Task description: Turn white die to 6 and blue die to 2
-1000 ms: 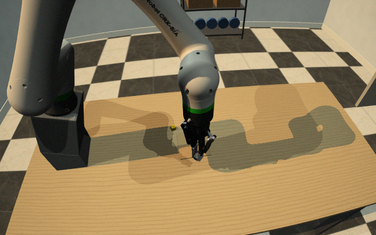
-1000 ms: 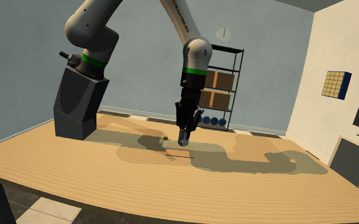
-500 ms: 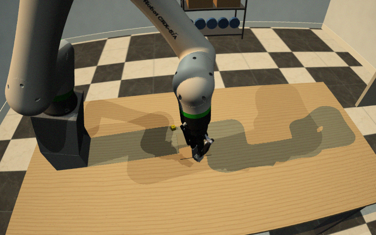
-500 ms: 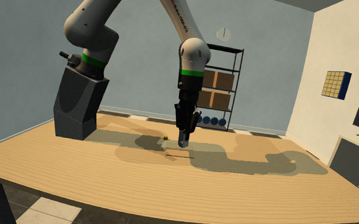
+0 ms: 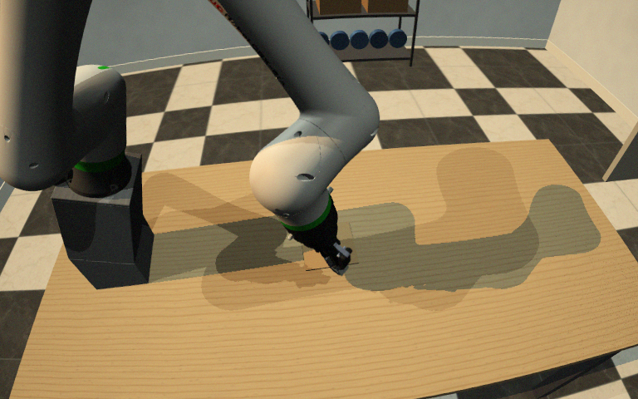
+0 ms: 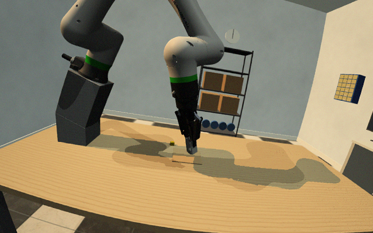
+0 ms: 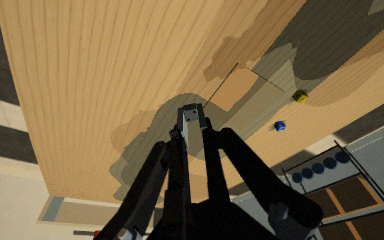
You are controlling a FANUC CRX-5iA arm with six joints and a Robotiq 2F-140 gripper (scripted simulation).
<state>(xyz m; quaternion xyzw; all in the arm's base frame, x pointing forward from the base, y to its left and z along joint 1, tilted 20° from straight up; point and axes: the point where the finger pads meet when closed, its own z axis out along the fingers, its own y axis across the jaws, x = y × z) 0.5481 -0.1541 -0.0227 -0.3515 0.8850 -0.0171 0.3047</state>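
The white die is 30 mm below my hand. From my hand the other things lie so: blue die (290 mm to the left, 110 mm below); tan mat (140 mm to the left, 120 mm below); yellow die (240 mm to the left, 110 mm below, 90 mm behind).
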